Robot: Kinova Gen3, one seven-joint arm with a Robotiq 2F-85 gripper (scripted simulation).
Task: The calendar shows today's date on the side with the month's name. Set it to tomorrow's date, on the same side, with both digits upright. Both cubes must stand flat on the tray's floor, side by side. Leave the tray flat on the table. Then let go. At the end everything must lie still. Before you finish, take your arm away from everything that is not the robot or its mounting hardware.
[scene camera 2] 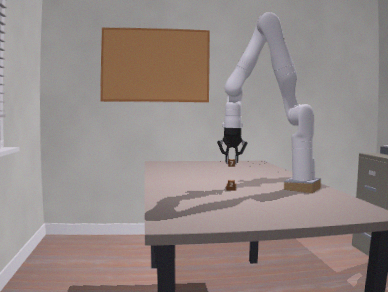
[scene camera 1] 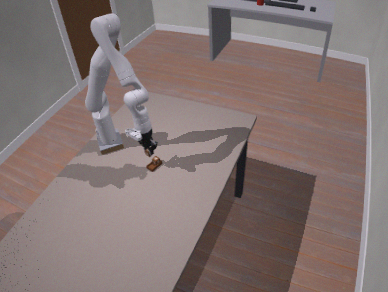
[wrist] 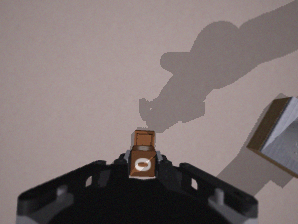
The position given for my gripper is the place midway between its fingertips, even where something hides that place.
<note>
I see my gripper [wrist: 143,157] and a brown number cube [wrist: 142,157].
</note>
